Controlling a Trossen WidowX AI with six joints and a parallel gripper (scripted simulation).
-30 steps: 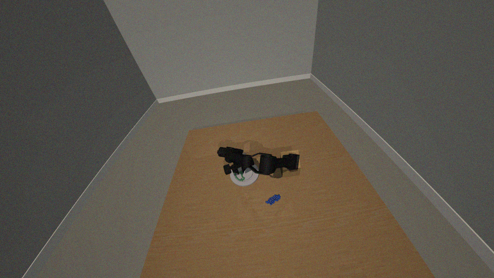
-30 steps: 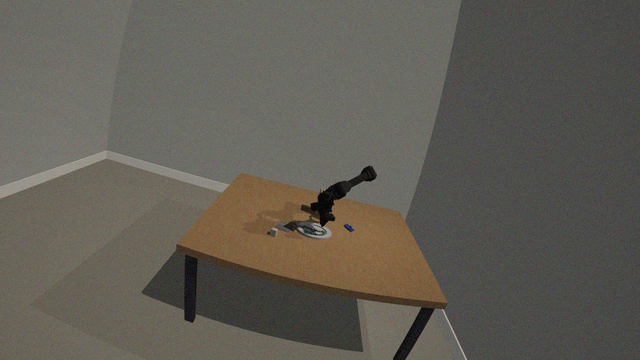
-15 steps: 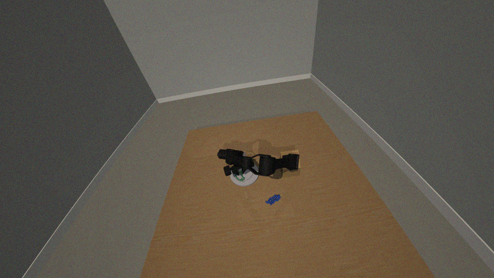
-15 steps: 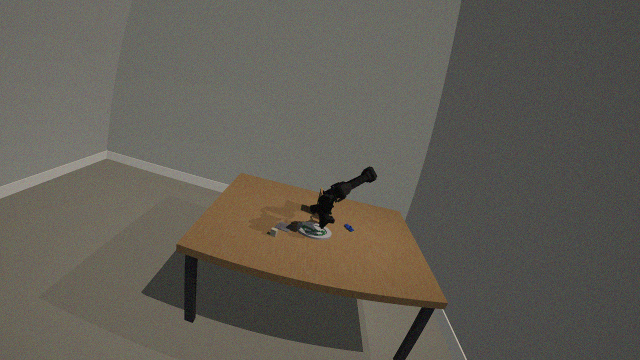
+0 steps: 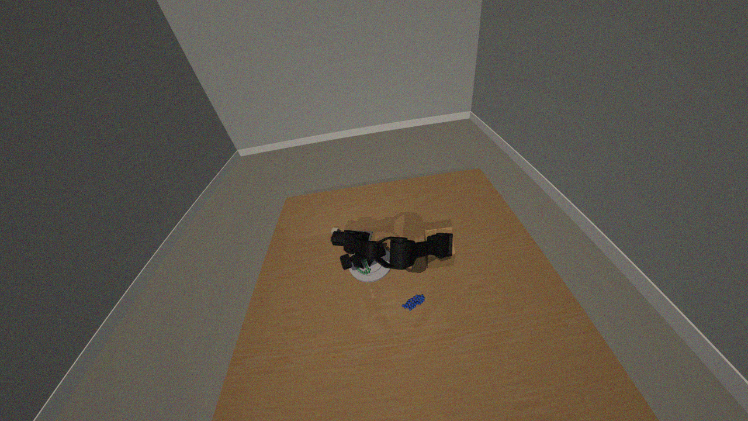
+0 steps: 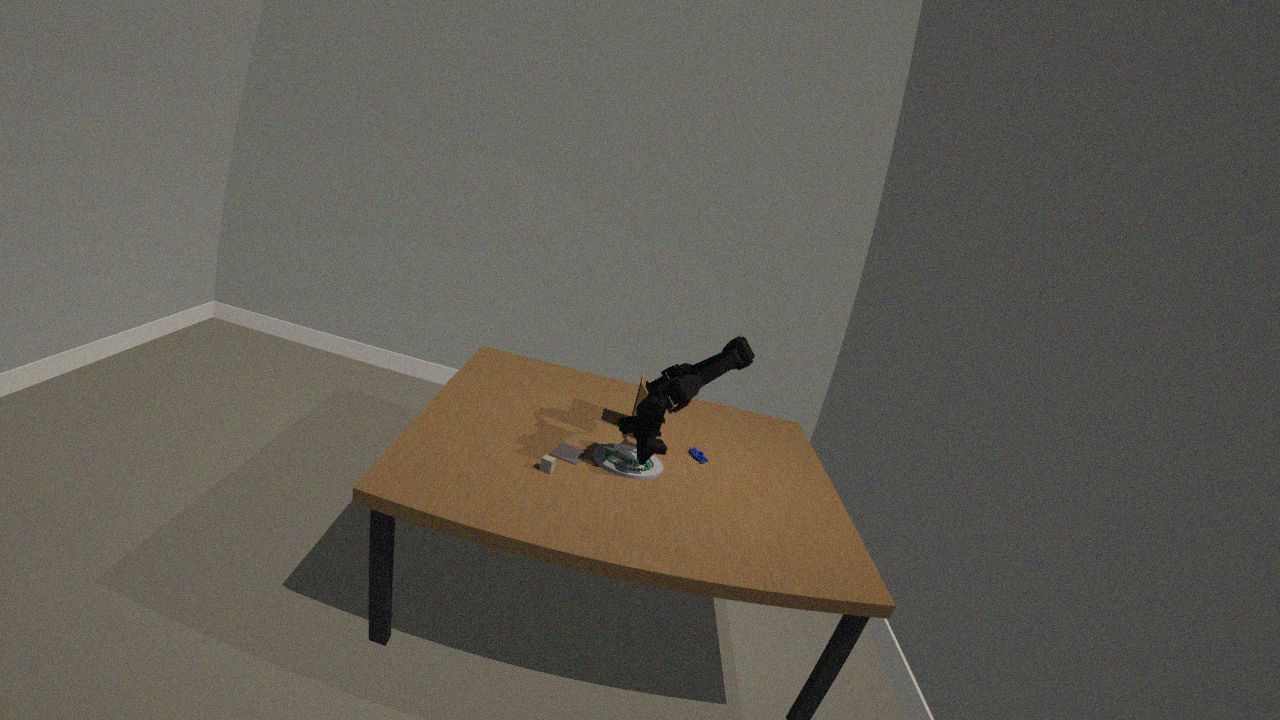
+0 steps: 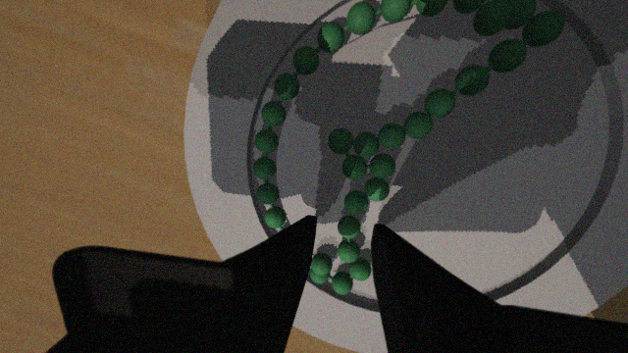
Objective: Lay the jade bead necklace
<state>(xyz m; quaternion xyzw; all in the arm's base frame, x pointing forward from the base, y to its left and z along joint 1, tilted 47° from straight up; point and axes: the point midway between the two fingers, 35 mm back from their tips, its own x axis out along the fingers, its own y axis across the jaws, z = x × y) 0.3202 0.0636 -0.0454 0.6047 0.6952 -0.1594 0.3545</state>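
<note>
Right now my gripper tip is 20 mm past the round bead board, 30 mm to the left of it and 10 mm above it. The rest, counted from my gripper tip: pale block 160 mm ahead, 230 mm to the right; then flat grey plate 30 mm ahead, 200 mm to the right, 20 mm below.
</note>
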